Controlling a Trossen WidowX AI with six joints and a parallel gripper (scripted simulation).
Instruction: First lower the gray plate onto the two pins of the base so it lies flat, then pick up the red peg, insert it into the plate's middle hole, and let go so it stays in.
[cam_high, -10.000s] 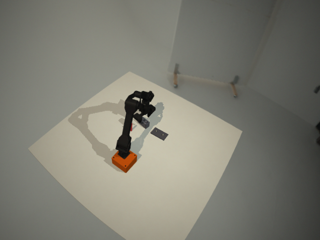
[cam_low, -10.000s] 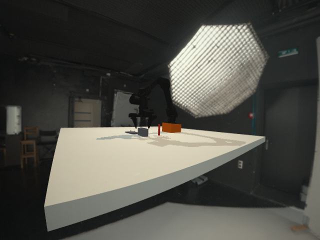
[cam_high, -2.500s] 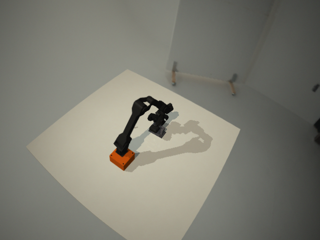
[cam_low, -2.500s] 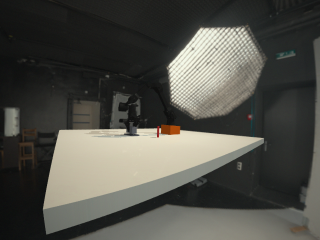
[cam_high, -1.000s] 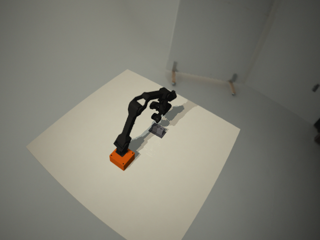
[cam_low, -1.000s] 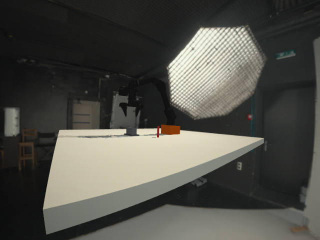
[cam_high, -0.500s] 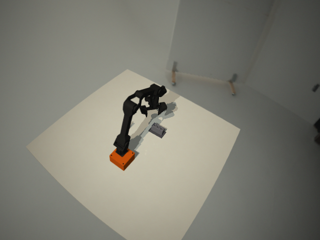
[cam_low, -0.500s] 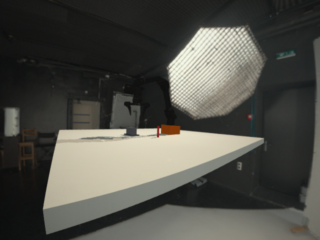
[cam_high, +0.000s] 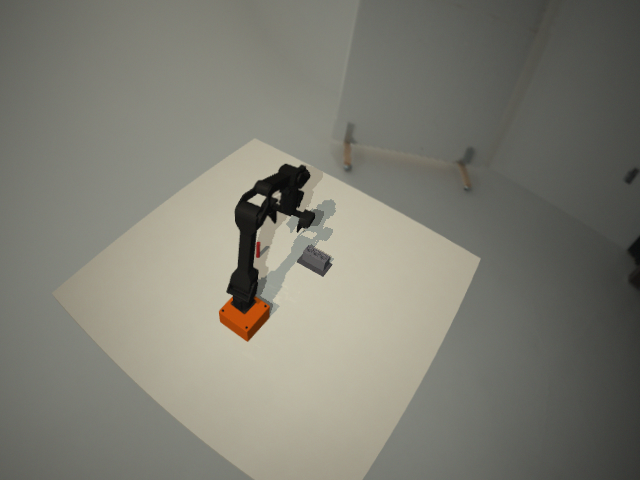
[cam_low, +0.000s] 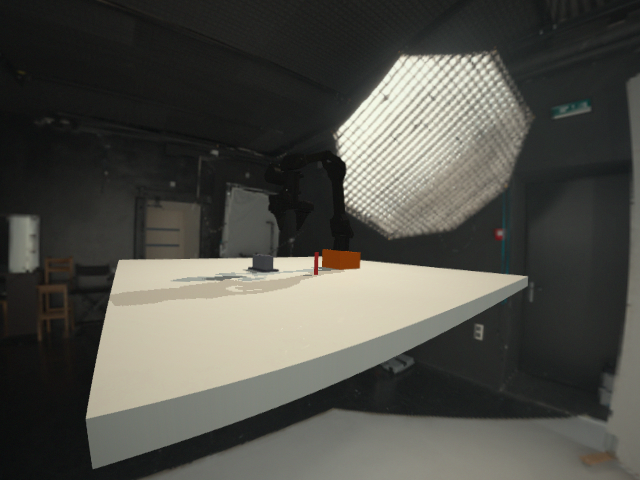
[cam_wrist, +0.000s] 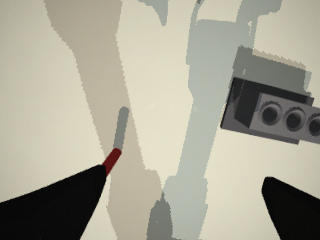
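My gripper tip is now 11 cm above the red peg, 7 cm to the right of it and 7 cm past it. Round my gripper tip: gray plate: 12 cm to the right, 11 cm below, 4 cm ahead; dark flat base: 15 cm below, 12 cm to the right, 4 cm ahead.
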